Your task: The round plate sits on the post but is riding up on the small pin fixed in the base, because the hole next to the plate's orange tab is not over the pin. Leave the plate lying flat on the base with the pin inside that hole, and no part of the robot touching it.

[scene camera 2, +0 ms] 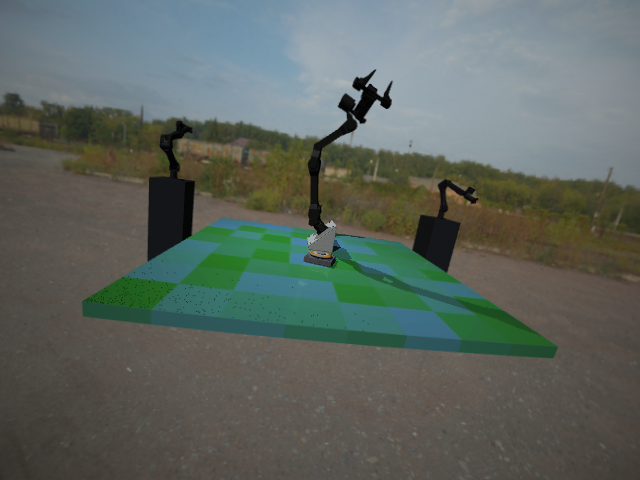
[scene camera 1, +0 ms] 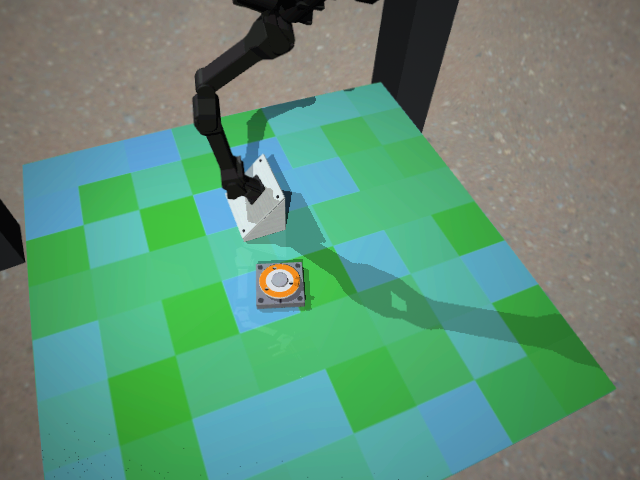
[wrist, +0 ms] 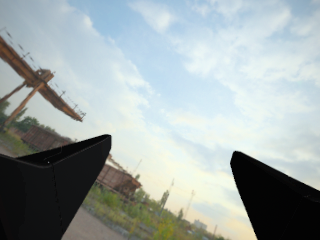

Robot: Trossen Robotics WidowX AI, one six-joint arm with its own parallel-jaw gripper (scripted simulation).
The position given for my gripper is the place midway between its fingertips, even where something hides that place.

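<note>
State of my gripper (scene camera 2: 384,75), (wrist: 171,149): open, holding nothing. A square grey base (scene camera 1: 297,299) is also visible to me.
</note>
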